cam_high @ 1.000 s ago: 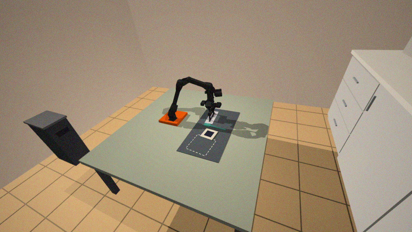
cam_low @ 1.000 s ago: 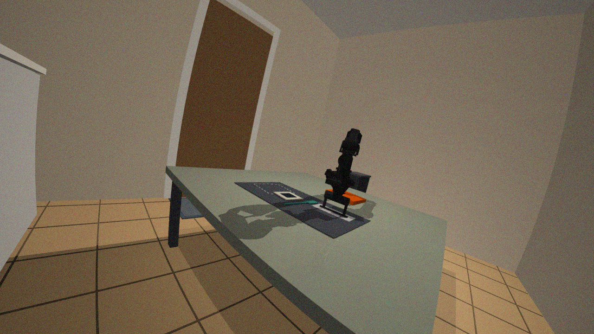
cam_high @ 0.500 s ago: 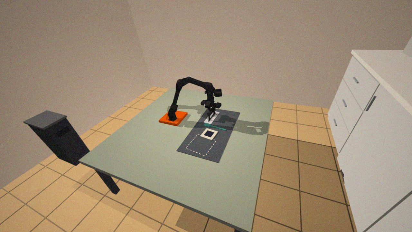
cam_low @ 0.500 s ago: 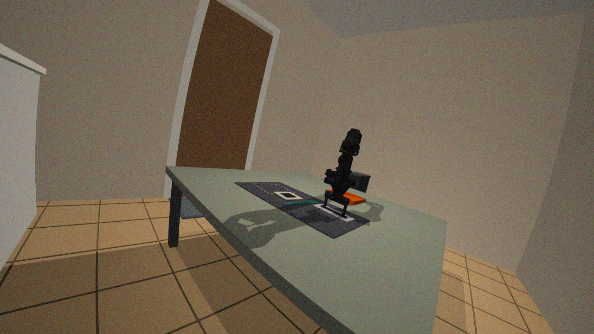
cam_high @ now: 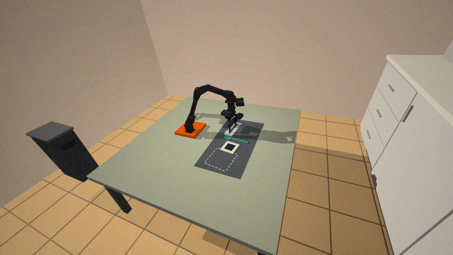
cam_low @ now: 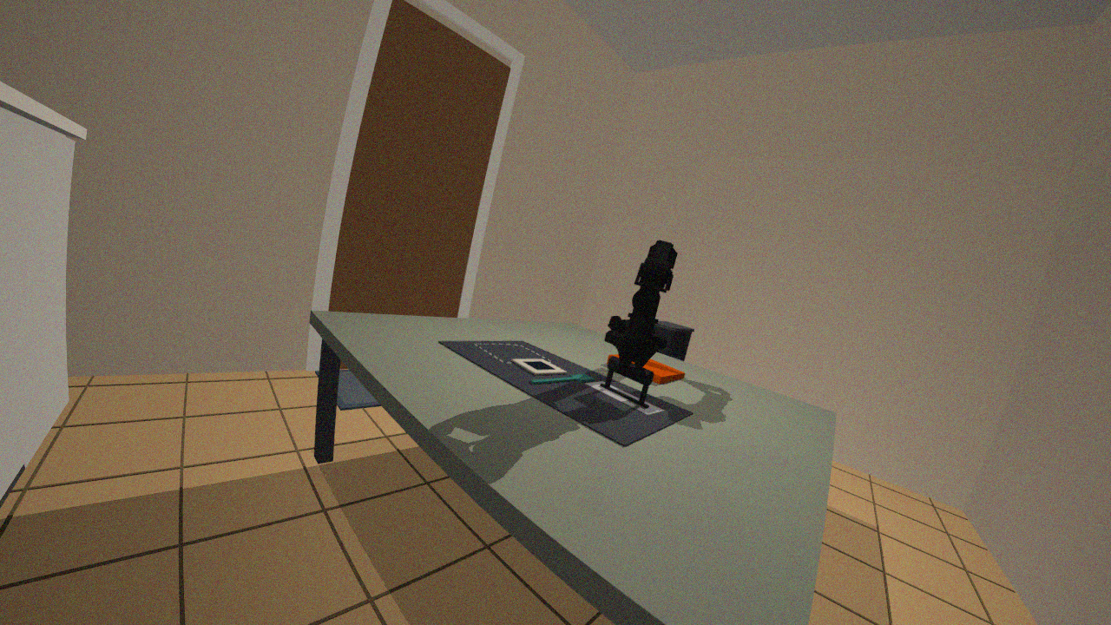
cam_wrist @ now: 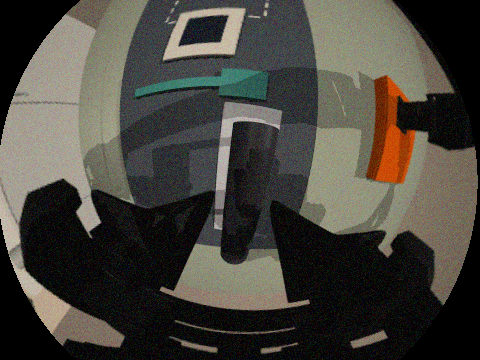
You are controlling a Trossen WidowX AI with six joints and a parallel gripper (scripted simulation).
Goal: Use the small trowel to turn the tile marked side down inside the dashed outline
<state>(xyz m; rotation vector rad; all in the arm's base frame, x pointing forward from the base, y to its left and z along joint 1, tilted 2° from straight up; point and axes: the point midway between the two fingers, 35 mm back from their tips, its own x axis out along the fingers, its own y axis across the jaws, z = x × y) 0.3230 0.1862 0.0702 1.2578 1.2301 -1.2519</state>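
Right now my gripper tip is 13 cm to the left of the teal trowel, 7 cm short of it and 6 cm above it. Also, from my gripper tip: dark mat (16 cm to the right, 8 cm below, 8 cm ahead); tile (23 cm to the right, 8 cm ahead, 6 cm below).
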